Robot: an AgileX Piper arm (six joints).
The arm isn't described. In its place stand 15 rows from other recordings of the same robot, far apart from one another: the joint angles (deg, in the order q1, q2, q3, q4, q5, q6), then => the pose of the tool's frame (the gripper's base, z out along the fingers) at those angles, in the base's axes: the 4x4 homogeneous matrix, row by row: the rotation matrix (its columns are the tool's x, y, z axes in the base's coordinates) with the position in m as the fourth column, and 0 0 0 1 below.
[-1.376, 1.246, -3.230, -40.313, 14.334, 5.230] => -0.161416 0.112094 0.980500 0.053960; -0.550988 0.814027 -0.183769 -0.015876; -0.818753 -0.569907 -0.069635 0.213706; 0 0 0 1
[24.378, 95.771, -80.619, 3.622, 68.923, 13.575] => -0.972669 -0.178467 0.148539 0.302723; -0.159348 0.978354 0.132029 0.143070; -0.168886 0.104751 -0.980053 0.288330; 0 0 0 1
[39.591, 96.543, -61.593, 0.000, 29.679, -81.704] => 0.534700 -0.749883 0.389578 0.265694; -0.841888 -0.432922 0.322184 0.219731; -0.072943 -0.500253 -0.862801 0.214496; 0 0 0 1
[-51.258, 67.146, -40.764, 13.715, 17.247, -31.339] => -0.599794 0.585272 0.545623 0.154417; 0.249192 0.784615 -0.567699 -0.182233; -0.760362 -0.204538 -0.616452 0.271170; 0 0 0 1
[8.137, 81.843, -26.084, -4.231, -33.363, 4.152] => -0.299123 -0.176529 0.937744 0.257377; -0.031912 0.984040 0.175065 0.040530; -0.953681 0.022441 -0.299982 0.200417; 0 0 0 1
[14.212, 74.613, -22.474, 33.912, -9.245, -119.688] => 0.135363 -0.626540 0.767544 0.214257; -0.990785 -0.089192 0.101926 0.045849; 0.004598 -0.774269 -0.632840 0.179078; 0 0 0 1
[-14.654, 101.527, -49.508, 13.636, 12.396, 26.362] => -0.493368 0.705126 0.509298 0.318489; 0.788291 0.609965 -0.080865 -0.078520; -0.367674 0.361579 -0.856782 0.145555; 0 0 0 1
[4.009, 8.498, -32.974, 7.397, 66.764, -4.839] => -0.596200 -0.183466 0.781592 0.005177; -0.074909 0.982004 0.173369 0.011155; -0.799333 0.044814 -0.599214 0.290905; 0 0 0 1
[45.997, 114.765, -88.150, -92.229, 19.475, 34.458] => 0.260065 -0.454701 0.851829 0.351625; -0.880556 0.250310 0.402450 0.320441; -0.396216 -0.854746 -0.335293 0.260797; 0 0 0 1
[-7.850, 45.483, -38.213, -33.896, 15.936, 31.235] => -0.274405 0.273370 0.921939 0.164100; 0.009466 0.959462 -0.281679 -0.036691; -0.961568 -0.068567 -0.265869 0.339264; 0 0 0 1
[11.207, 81.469, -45.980, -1.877, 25.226, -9.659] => -0.757792 -0.342555 0.555344 0.269796; -0.350875 0.931509 0.095801 0.052160; -0.550125 -0.122259 -0.826084 0.224538; 0 0 0 1
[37.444, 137.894, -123.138, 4.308, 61.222, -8.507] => -0.675725 -0.703862 0.219029 0.405993; -0.658202 0.709889 0.250654 0.318446; -0.331912 0.025208 -0.942973 0.177051; 0 0 0 1
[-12.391, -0.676, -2.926, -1.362, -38.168, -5.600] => 0.682904 0.285997 0.672196 0.023867; -0.268957 0.953975 -0.132642 -0.003875; -0.679193 -0.090210 0.728394 0.283792; 0 0 0 1
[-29.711, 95.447, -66.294, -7.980, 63.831, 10.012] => -0.806417 0.590677 -0.028165 0.260636; 0.588989 0.798038 -0.127384 -0.161785; -0.052766 -0.119314 -0.991453 0.227683; 0 0 0 1
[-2.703, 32.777, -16.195, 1.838, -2.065, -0.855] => -0.164385 0.051121 0.985071 0.123127; 0.024915 0.998553 -0.047663 -0.005918; -0.986082 0.016708 -0.165420 0.264477; 0 0 0 1
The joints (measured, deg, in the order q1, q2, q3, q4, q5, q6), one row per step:
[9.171 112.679 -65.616 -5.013 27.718 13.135]
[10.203 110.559 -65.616 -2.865 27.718 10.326]
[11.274 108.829 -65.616 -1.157 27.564 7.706]
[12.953 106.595 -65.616 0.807 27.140 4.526]
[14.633 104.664 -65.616 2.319 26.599 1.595]
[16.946 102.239 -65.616 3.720 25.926 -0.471]
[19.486 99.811 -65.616 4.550 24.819 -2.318]
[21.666 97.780 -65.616 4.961 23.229 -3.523]
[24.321 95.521 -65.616 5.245 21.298 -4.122]
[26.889 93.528 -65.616 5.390 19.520 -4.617]
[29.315 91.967 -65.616 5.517 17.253 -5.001]
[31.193 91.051 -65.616 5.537 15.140 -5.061]
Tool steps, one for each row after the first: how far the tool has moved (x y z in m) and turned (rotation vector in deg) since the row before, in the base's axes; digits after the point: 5 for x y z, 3 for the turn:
[-0.00200 0.00815 0.01385 0.933 -1.900 2.238]
[-0.00216 0.00803 0.01142 0.631 -1.754 2.405]
[-0.00359 0.01194 0.01492 0.748 -2.553 3.364]
[-0.00396 0.01142 0.01304 0.451 -2.472 3.385]
[-0.00637 0.01479 0.01636 0.948 -3.001 3.295]
[-0.00748 0.01530 0.01672 0.776 -3.524 3.576]
[-0.00658 0.01258 0.01462 0.874 -3.578 2.820]
[-0.00890 0.01458 0.01650 1.440 -3.955 2.821]
[-0.00951 0.01335 0.01468 1.373 -3.533 2.703]
[-0.00867 0.01244 0.01259 1.578 -3.499 2.427]
[-0.00631 0.00966 0.00843 1.434 -2.661 1.716]

